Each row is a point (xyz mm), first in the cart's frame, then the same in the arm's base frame.
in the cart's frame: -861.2 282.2 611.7
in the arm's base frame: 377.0 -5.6 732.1
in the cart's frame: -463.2 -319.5 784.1
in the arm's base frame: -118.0 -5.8 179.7
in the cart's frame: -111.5 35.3 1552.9
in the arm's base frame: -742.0 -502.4 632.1
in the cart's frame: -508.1 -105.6 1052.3
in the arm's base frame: -256.6 -89.3 485.5
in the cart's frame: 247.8 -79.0 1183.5
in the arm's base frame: -555.1 -734.9 196.7
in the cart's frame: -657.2 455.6 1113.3
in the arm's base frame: -46.9 -276.2 997.4
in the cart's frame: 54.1 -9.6 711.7
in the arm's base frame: -62.6 -607.5 117.8
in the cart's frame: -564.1 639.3 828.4
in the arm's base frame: 253.4 -452.7 950.3
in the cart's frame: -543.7 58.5 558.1
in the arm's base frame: 253.0 -145.8 387.6
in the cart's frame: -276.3 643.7 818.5
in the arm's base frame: 190.1 -694.7 807.7
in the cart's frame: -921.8 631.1 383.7
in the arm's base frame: 732.9 -145.9 908.1
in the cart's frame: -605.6 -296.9 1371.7
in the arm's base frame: -589.2 94.7 545.6
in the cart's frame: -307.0 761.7 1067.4
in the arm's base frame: 26.4 -736.8 1027.3
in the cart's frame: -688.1 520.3 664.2
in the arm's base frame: 381.9 -282.0 846.1
